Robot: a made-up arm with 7 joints. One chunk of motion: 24 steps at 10 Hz.
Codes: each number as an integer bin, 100 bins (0 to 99) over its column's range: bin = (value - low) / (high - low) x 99, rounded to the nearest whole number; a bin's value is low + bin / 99 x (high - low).
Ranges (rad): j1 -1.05..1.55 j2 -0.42..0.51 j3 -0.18..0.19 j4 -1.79..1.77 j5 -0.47..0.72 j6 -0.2..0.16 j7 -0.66..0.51
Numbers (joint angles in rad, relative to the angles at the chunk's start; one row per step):
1: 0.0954 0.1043 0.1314 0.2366 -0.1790 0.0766 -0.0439
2: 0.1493 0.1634 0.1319 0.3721 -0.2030 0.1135 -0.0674
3: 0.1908 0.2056 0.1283 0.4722 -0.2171 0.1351 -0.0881
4: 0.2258 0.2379 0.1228 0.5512 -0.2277 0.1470 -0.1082
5: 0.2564 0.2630 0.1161 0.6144 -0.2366 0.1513 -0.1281
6: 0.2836 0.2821 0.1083 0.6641 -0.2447 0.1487 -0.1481
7: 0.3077 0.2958 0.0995 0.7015 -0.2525 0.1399 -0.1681
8: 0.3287 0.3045 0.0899 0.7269 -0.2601 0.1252 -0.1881
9: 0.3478 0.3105 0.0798 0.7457 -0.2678 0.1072 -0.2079
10: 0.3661 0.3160 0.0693 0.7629 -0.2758 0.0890 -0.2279
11: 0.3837 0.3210 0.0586 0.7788 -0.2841 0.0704 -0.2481
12: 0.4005 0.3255 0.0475 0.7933 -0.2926 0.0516 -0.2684
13: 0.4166 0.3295 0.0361 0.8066 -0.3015 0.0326 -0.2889
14: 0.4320 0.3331 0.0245 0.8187 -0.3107 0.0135 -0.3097
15: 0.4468 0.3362 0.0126 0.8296 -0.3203 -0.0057 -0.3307
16: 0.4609 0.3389 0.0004 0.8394 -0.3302 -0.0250 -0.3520
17: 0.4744 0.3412 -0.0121 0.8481 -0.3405 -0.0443 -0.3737
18: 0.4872 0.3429 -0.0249 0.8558 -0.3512 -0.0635 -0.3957
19: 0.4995 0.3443 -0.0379 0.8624 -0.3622 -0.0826 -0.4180
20: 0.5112 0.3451 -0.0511 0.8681 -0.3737 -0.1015 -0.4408
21: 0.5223 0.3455 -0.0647 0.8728 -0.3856 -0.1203 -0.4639
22: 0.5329 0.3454 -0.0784 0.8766 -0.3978 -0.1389 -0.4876
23: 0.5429 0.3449 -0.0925 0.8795 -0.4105 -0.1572 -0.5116
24: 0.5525 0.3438 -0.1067 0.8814 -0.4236 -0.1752 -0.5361
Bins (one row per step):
1: 44 56 83 56 24 76 52
2: 46 62 83 60 22 86 50
3: 47 67 82 63 21 92 48
4: 49 70 81 65 20 95 47
5: 50 73 79 67 19 97 45
6: 51 75 77 68 19 96 43
7: 52 76 75 69 18 93 42
8: 52 77 72 70 17 89 40
9: 53 78 70 71 17 84 38
10: 54 78 67 71 16 79 37
11: 55 79 64 71 15 74 35
12: 55 79 61 72 15 69 33
13: 56 80 58 72 14 64 31
14: 56 80 55 73 13 59 30
15: 57 80 52 73 12 53 28
16: 58 81 48 73 12 48 26
17: 58 81 45 73 11 43 24
18: 59 81 41 74 10 38 22
19: 59 81 38 74 9 32 20
20: 59 81 34 74 8 27 19
21: 60 81 31 74 7 22 17
22: 60 81 27 74 6 17 15
23: 61 81 23 74 5 12 13
24: 61 81 20 74 4 7 10

